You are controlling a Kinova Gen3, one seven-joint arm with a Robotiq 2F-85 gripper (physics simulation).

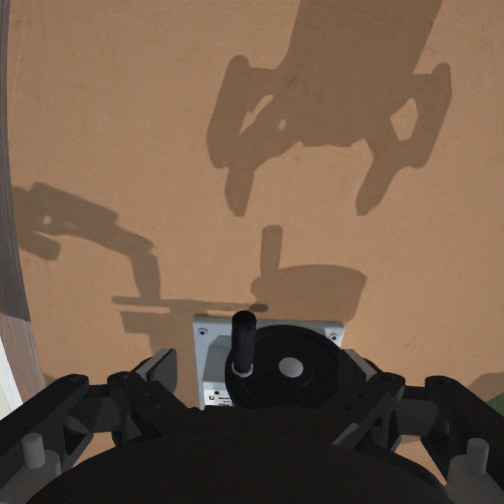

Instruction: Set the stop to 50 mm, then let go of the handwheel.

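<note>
A black handwheel (pixel 285 370) with a pale hub and an upright black crank handle (pixel 243 342) sits on a light grey mounting block (pixel 215 360) on the brown table. My gripper (pixel 262 365) is open. Its two dark fingers reach forward on either side of the wheel. The left fingertip (pixel 162 367) stands clear of the wheel and handle. The right fingertip (pixel 362 367) is close to the wheel's rim, and I cannot tell whether it touches. The scale and the stop are not visible. My gripper body hides the lower part of the block.
The gripper's shadow (pixel 330 115) falls on the brown table ahead, with fingers spread. A second arm-like shadow (pixel 85 225) lies at the left. The table's edge (pixel 10 225) runs along the left side. A green patch (pixel 492 400) shows at the right edge.
</note>
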